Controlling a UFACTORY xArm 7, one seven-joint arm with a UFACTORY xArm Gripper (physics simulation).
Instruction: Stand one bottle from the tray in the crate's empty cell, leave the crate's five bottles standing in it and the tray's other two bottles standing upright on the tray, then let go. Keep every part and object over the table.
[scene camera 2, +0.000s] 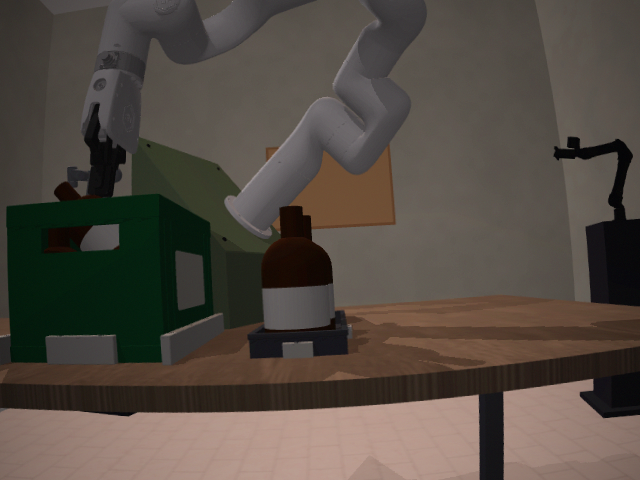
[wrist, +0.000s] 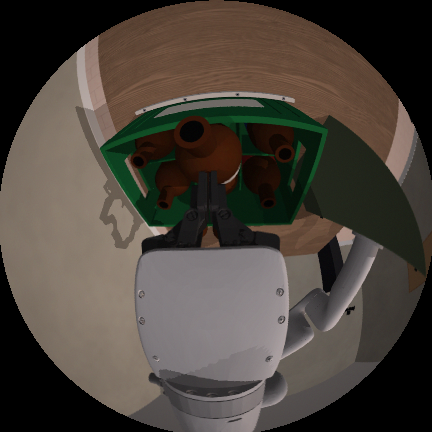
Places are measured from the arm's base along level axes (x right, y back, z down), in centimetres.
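Pixels of known places: gripper, fingertip midpoint: (scene camera 2: 100, 195) (wrist: 208, 180); arm's base at its link origin: (scene camera 2: 246, 218).
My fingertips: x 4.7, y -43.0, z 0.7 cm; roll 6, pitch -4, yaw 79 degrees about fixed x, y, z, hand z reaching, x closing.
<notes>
Ahead of a thing's pixels: the offset from my fingertips to its middle. "spot": to the spot under its first point. Level surfaces: height alone.
The green crate {dx -3.7, dy +0.5, dz +11.8 cm} (scene camera 2: 87, 299) (wrist: 315, 165) stands at the left in the scene view. A brown bottle {dx +0.6, dy -0.3, dz +4.2 cm} (scene camera 2: 66, 191) (wrist: 220, 152) with a white label is tilted in it, raised above the other bottles, its neck leaning away from the gripper. Four other bottles {dx -1.5, dy -9.7, dz +12.0 cm} (wrist: 159, 145) {dx -10.2, dy -6.7, dz +12.0 cm} (wrist: 172, 177) {dx +3.0, dy +8.4, dz +12.0 cm} (wrist: 272, 137) {dx -6.1, dy +10.0, dz +12.0 cm} (wrist: 261, 172) show in the cells; whatever is under the fingers is largely hidden. My gripper (scene camera 2: 101, 192) (wrist: 208, 180) is shut and empty, its tips at the tilted bottle's side, near the crate's rim height. Two bottles {dx -27.9, dy -1.2, dz +12.3 cm} (scene camera 2: 297, 263) {spot: dx -27.7, dy +6.8, dz +6.1 cm} (scene camera 2: 308, 227) stand upright on the dark tray {spot: dx -26.3, dy -6.7, dz +19.4 cm} (scene camera 2: 268, 347).
Pale guide strips (scene camera 2: 191, 338) (wrist: 215, 97) stand along the crate's base. A green slanted panel (scene camera 2: 191, 180) (wrist: 365, 180) rises beside the crate. The tray stands to the crate's right in the scene view, on the wooden table {dz +20.5 cm} (scene camera 2: 439, 330) (wrist: 240, 45).
</notes>
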